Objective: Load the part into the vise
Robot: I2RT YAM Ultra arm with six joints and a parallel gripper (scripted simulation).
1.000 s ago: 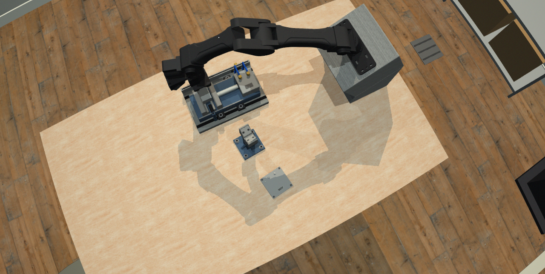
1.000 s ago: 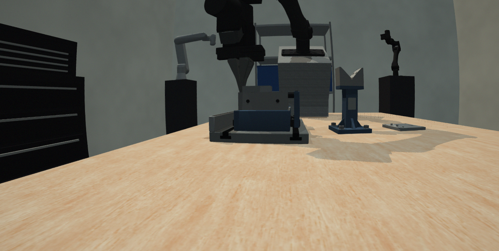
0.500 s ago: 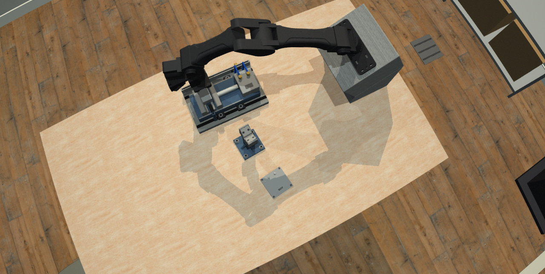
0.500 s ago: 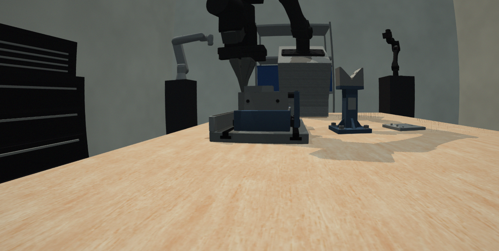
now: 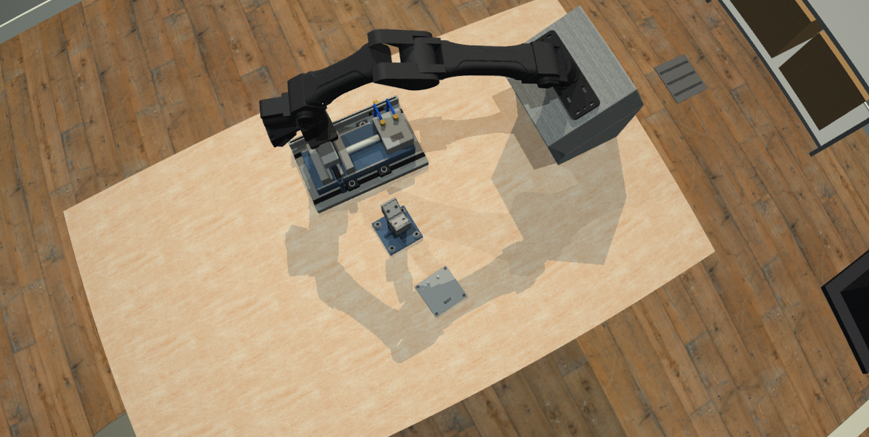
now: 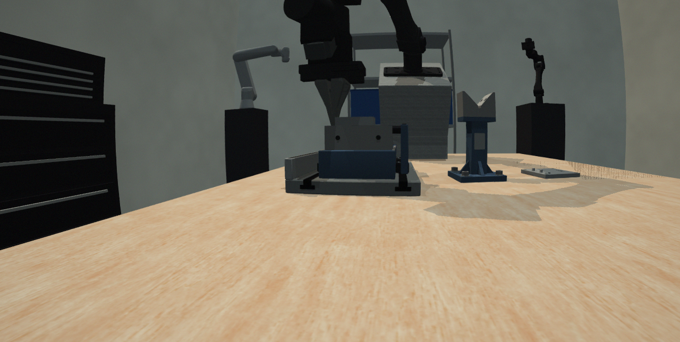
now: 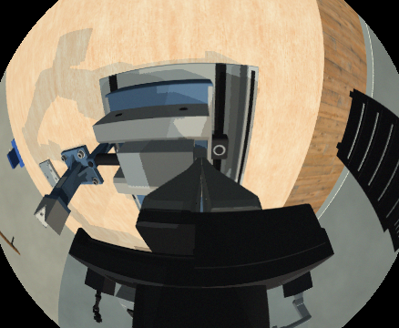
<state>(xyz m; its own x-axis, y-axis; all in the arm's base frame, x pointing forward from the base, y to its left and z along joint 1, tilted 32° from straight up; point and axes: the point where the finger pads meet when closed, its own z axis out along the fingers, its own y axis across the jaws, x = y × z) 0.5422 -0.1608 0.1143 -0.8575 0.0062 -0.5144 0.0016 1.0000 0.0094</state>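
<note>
The part lies 4 cm to the left of my hand and 2 cm below it. From my hand the other things lie so: work stop rod (9 cm to the left, 1 cm below); then fixed jaw (4 cm to the left, 3 cm below, 3 cm ahead); then vise (7 cm behind, 6 cm below, 4 cm to the left).
</note>
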